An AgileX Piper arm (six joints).
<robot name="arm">
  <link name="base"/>
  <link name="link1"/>
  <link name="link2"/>
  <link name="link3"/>
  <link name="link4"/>
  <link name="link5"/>
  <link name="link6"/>
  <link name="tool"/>
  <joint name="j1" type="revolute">
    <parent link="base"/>
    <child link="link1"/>
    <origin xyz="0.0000 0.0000 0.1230" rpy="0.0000 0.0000 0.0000"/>
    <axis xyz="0 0 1"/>
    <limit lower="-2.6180" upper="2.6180"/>
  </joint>
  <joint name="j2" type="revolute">
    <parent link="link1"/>
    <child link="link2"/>
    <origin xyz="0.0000 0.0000 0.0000" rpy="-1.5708 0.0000 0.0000"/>
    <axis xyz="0 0 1"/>
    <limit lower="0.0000" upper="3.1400"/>
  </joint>
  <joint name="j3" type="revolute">
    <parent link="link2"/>
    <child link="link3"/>
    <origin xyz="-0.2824 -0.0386 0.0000" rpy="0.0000 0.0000 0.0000"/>
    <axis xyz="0 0 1"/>
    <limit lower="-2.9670" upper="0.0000"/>
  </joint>
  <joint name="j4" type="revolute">
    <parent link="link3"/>
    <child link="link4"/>
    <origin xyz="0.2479 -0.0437 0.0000" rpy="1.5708 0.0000 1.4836"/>
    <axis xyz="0 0 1"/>
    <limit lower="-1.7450" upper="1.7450"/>
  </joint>
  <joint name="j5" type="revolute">
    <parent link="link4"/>
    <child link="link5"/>
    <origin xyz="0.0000 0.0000 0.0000" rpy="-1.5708 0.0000 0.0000"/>
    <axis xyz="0 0 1"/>
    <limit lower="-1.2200" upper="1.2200"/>
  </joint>
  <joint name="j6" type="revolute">
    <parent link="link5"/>
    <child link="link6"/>
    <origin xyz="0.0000 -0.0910 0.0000" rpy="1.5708 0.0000 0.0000"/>
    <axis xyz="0 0 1"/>
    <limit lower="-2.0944" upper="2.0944"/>
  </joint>
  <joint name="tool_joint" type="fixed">
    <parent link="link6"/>
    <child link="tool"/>
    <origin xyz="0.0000 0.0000 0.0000" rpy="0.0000 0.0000 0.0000"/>
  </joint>
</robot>
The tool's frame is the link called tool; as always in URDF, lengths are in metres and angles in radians.
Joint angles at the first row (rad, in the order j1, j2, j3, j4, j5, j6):
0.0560, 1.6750, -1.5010, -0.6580, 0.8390, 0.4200
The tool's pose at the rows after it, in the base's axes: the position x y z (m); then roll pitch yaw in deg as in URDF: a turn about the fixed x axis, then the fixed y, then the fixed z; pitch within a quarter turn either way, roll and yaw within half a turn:
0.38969, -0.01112, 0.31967, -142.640, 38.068, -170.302
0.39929, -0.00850, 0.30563, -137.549, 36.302, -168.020
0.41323, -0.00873, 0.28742, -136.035, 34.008, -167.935
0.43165, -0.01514, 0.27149, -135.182, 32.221, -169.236
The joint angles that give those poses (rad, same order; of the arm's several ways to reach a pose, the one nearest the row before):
0.1060, 1.7460, -1.5010, -0.8210, 0.9030, 0.5260
0.1240, 1.7950, -1.5010, -0.9230, 0.9220, 0.5850
0.1240, 1.8640, -1.5280, -0.9550, 0.9350, 0.6030
0.1070, 1.9500, -1.5960, -0.9660, 0.9560, 0.6030

